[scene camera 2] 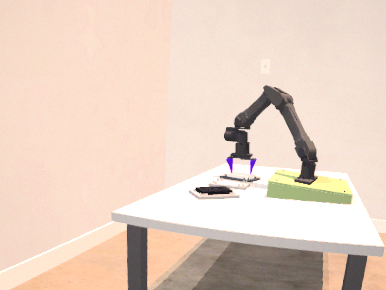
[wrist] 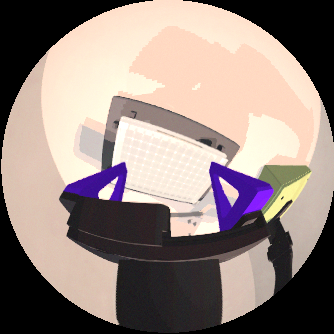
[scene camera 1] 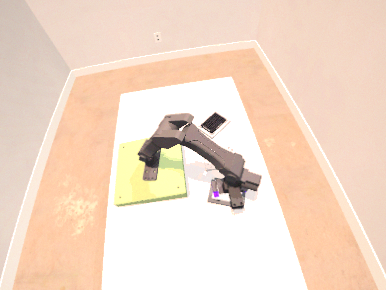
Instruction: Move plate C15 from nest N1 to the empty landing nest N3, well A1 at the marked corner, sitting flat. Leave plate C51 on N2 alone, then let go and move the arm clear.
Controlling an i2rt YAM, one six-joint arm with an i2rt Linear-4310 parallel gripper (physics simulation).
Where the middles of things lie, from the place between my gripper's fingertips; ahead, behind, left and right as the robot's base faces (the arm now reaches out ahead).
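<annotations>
Grey-framed white plate (wrist: pixel 159 161): my hand 1 cm above it, 1 cm to the right of it.
</annotations>
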